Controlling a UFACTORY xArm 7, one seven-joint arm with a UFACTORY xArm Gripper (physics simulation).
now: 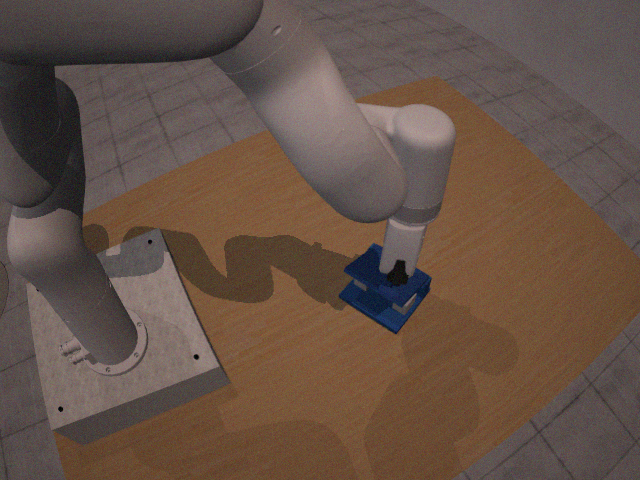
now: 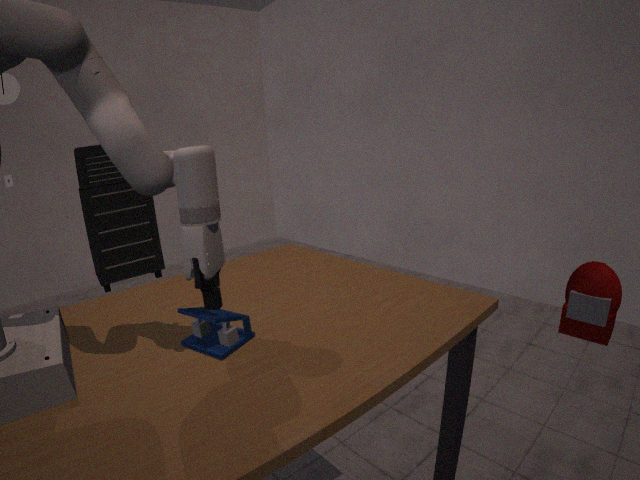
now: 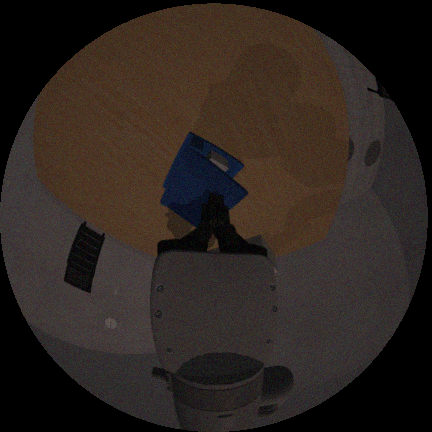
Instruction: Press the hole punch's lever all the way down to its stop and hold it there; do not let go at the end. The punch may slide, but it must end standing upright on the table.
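Where they show: gripper, fingertip midpoint: [image 1: 397, 278] [image 2: 213, 308] [image 3: 213, 201]; arm's base, origin of the base link: [image 1: 113, 341].
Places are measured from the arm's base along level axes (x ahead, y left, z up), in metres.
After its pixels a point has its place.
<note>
The blue hole punch [image 1: 374, 308] {x 0.403, y -0.152, z -0.079 m} [image 2: 219, 352] {x 0.408, y -0.196, z -0.079 m} stands upright on the wooden table [image 1: 289, 361] {x 0.238, y -0.143, z -0.091 m} [image 2: 361, 299] {x 0.783, y -0.245, z -0.091 m} [image 3: 125, 75] {x 0.659, y -0.194, z -0.091 m}. Its flat blue lever [image 1: 366, 269] {x 0.411, y -0.115, z -0.013 m} [image 2: 231, 314] {x 0.468, y -0.163, z -0.029 m} [image 3: 192, 172] {x 0.469, y -0.161, z -0.029 m} is above the base with a gap between them, and grey blocks show in the gap. The lever's free side, toward the robot base, is tilted up. My gripper [image 1: 397, 282] {x 0.432, y -0.164, z -0.001 m} [image 2: 212, 307] {x 0.432, y -0.164, z -0.001 m} [image 3: 213, 201] {x 0.432, y -0.164, z -0.001 m} is shut and empty and points down, its black fingertips at the lever's top surface. They appear to touch it or nearly so; the exact contact is hidden.
The pale robot base block [image 1: 175, 320] {x 0.113, y -0.019, z -0.010 m} [image 2: 36, 382] {x 0.082, y -0.118, z -0.035 m} stands on the table on the left, apart from the punch. A dark drawer cabinet [image 2: 124, 237] [image 3: 84, 257] and a red object with a grey panel [image 2: 594, 279] stand away from the table.
</note>
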